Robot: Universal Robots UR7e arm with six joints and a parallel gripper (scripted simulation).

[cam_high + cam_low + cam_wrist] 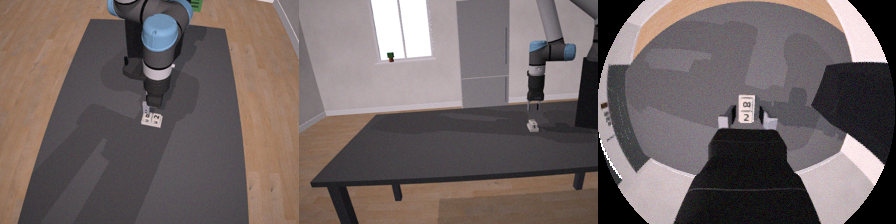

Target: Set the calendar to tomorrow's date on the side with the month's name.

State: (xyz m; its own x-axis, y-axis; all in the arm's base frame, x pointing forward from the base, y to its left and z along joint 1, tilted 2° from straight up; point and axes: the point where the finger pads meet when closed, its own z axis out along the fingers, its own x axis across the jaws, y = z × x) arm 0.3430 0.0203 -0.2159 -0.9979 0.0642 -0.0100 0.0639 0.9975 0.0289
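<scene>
Now: hand 2 cm to the right of the white calendar tray and 11 cm above it.
</scene>
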